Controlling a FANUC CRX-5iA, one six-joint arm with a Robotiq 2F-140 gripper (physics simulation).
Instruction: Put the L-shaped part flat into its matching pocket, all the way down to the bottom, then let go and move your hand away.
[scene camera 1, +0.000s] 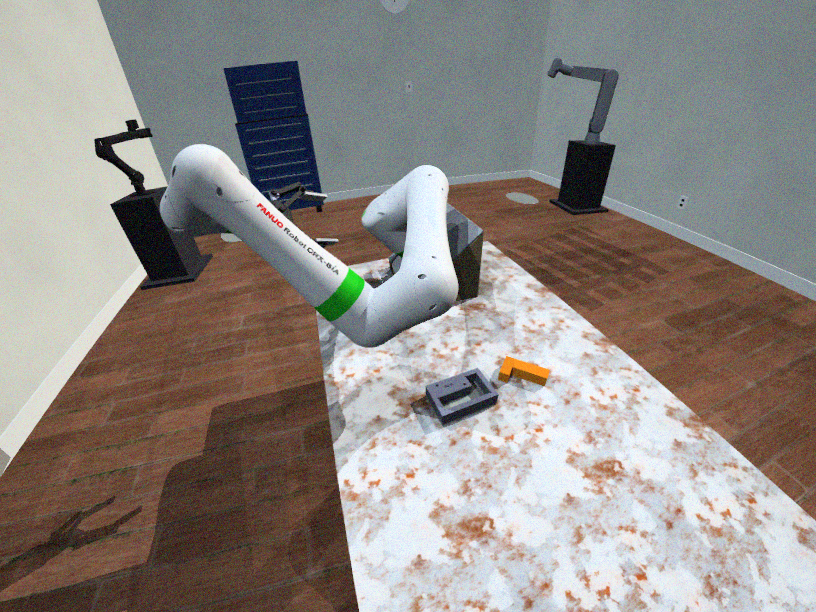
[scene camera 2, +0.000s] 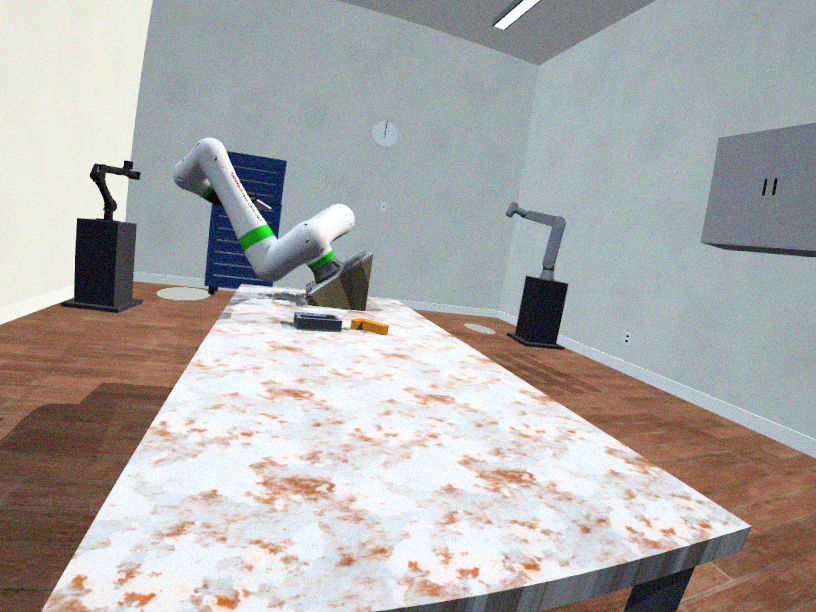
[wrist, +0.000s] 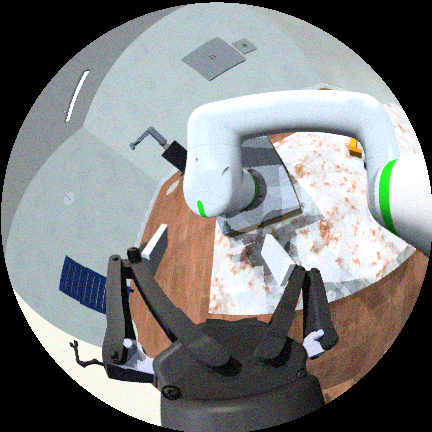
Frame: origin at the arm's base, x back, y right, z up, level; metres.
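Seen in the pictures: gripper, fingertip midpoint: (scene camera 1: 329, 219) (scene camera 2: 267, 222) (wrist: 216, 240); arm's base at its link origin: (scene camera 2: 330, 274) (wrist: 245, 188).
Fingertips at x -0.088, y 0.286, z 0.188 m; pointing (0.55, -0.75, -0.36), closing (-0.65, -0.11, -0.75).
Offsets run from my fingertips to a thing's top centre. "pt": to the spot under its first point.
The orange L-shaped part {dy -0.423, dx -0.424, dz -0.278 m} (scene camera 1: 530, 372) (scene camera 2: 372, 326) lies flat on the table, just right of the grey pocket block {dy -0.252, dx -0.446, dz -0.271 m} (scene camera 1: 465, 413) (scene camera 2: 317, 324) and apart from it. A bit of the orange part {pt dy -0.386, dx -0.397, dz -0.278 m} (wrist: 355, 149) shows near the upper right of the wrist view, partly cut off by my arm. The pocket in the block looks empty in scene camera 1. My gripper (scene camera 1: 321, 218) (wrist: 216, 240) is open, with nothing between its fingers. It hangs high beyond the far left end of the table, well away from the part and the block. In scene camera 2 it is partly hidden behind my forearm.
My arm's wedge-shaped mount (scene camera 1: 469, 266) (scene camera 2: 356, 287) stands at the table's far end, behind the block and part. A blue cabinet (scene camera 1: 273, 141) (scene camera 2: 226, 263) (wrist: 82, 286) stands on the floor beyond. Black pedestals (scene camera 1: 586, 174) (scene camera 2: 105, 263) with other arms stand at both sides.
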